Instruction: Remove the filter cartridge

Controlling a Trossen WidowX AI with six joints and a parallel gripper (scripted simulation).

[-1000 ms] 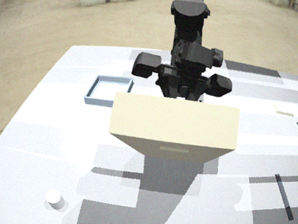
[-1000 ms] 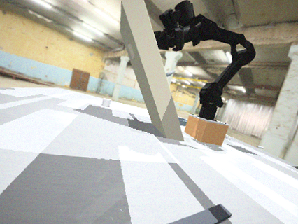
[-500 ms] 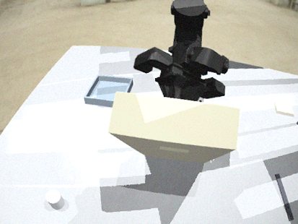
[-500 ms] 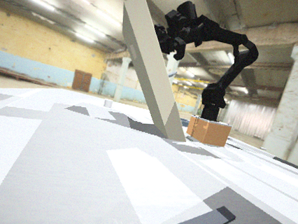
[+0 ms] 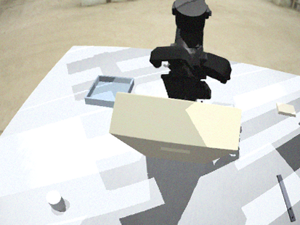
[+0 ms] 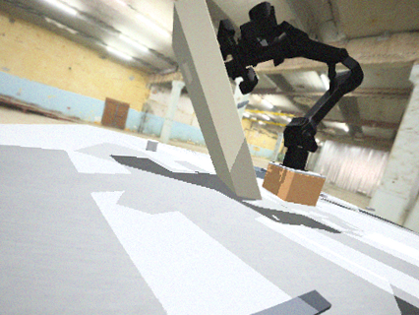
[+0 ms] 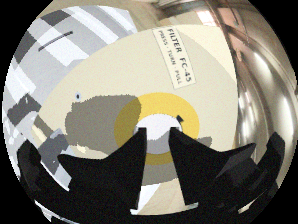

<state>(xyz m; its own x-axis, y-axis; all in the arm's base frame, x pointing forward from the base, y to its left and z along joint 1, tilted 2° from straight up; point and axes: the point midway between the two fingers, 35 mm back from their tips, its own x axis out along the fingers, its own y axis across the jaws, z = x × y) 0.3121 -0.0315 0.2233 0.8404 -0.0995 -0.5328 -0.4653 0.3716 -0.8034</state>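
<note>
Right now my gripper tip is 10 mm short of the round filter cartridge and 10 mm above it. The rest, counted from my gripper tip: blue-grey tray (430 mm behind, 240 mm to the right, 270 mm below); short dark bar (300 mm behind, 550 mm to the left, 280 mm below); cream block (400 mm behind, 490 mm to the left, 280 mm below).
</note>
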